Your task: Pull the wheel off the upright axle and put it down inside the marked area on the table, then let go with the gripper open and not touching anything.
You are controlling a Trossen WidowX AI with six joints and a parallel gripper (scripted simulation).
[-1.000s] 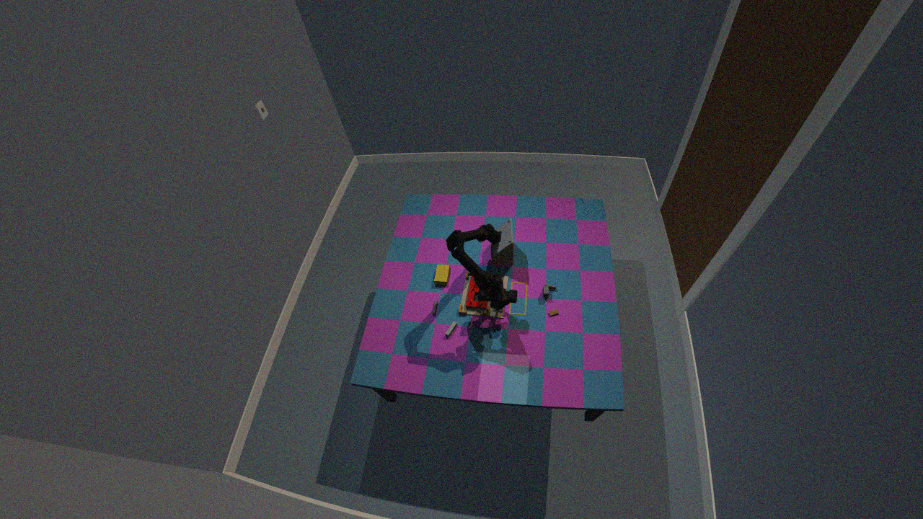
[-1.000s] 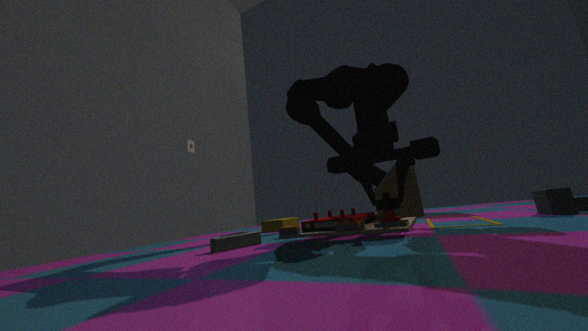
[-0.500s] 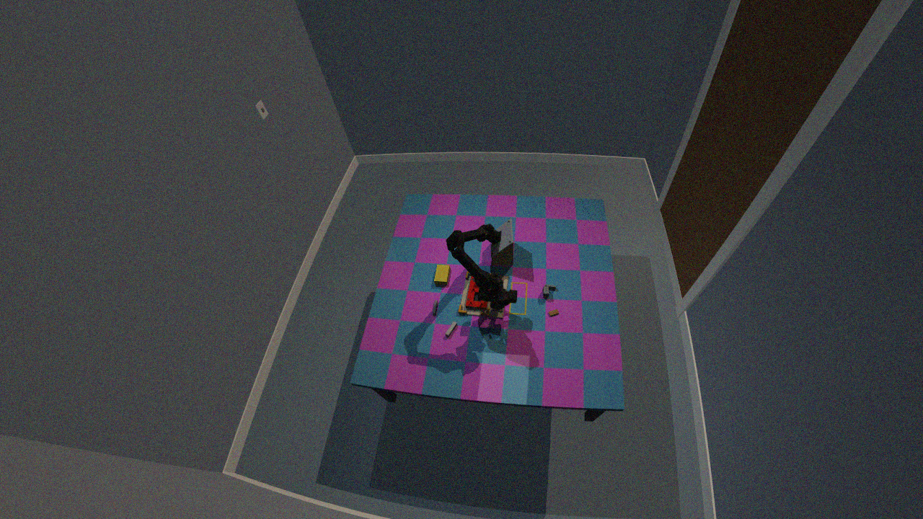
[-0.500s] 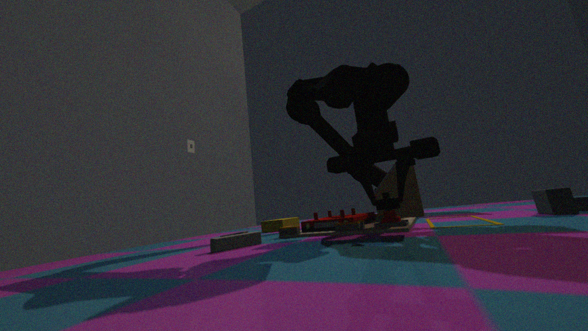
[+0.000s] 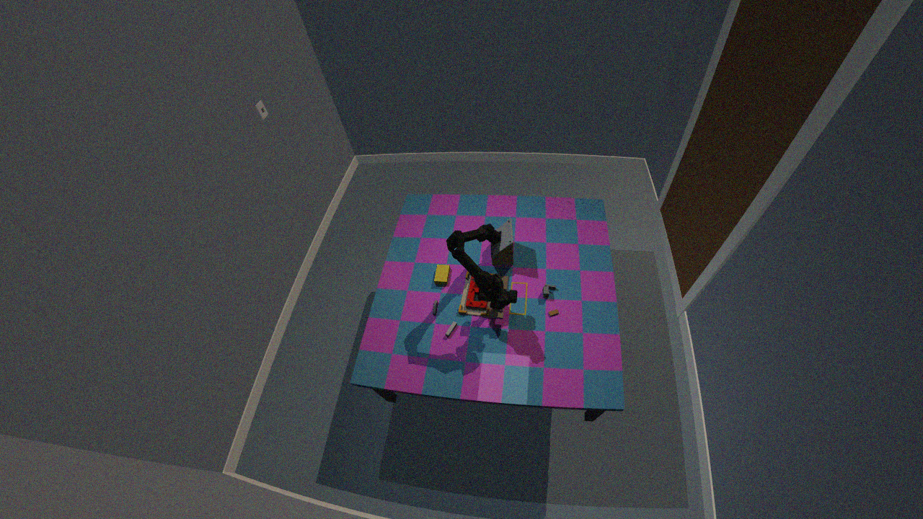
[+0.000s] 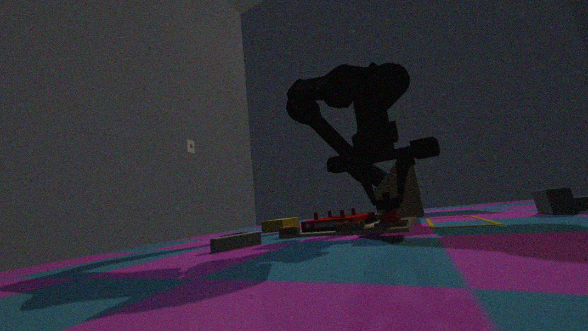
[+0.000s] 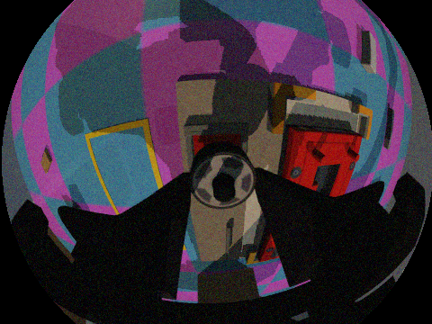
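Now: gripper tip 1 cm above the axle. From my gripper tip the other things lie so: wheel right at my gripper tip; then grey block 9 cm behind, 24 cm to the left, 2 cm below; then grey bar 15 cm ahead, 22 cm to the right, 3 cm below.
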